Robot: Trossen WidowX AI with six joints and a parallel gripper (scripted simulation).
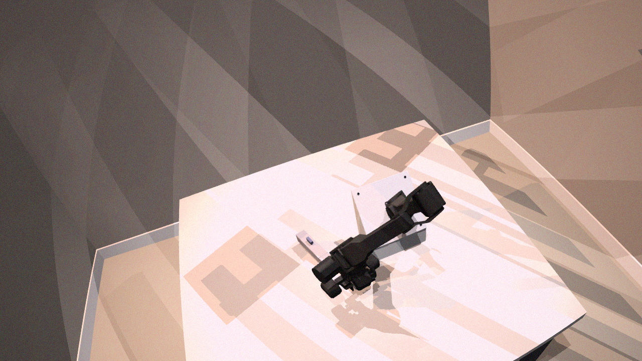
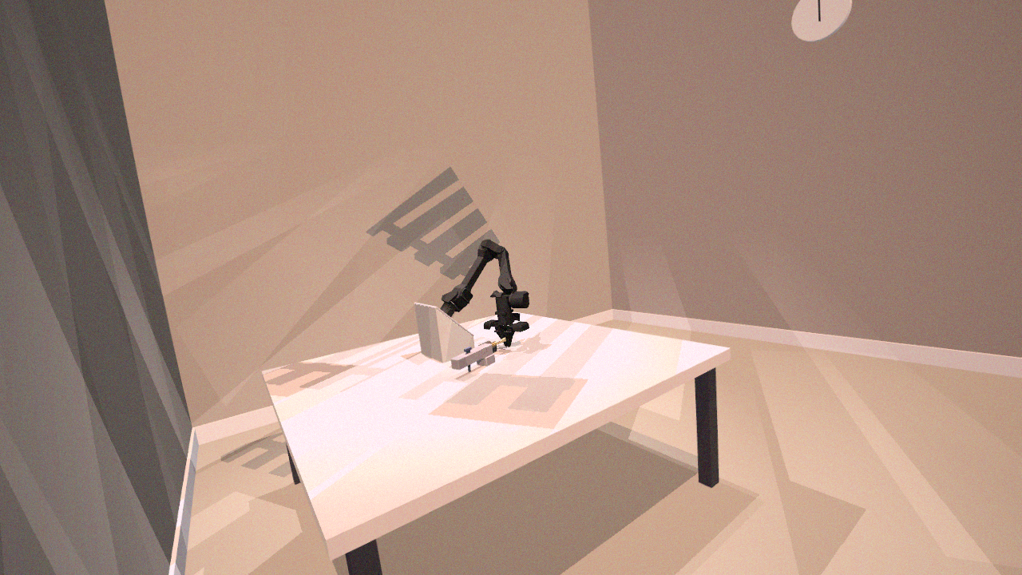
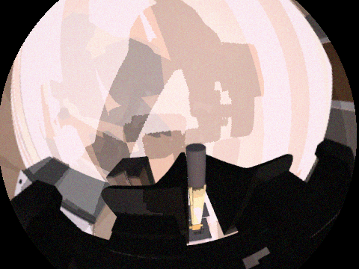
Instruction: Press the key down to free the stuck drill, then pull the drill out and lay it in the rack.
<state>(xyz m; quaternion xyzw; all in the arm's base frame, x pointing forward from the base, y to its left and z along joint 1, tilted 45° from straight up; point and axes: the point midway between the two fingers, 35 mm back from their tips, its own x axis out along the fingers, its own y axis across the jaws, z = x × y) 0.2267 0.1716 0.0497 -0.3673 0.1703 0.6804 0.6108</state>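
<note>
Now: the drill 40 mm to the right of my gripper tip, 30 mm above it and 10 mm ahead of it. The rest, counted from my gripper tip: blue key 220 mm to the right, 70 mm ahead, 30 mm above; grey sleeve fixture 200 mm to the right, 60 mm ahead, 20 mm above.
</note>
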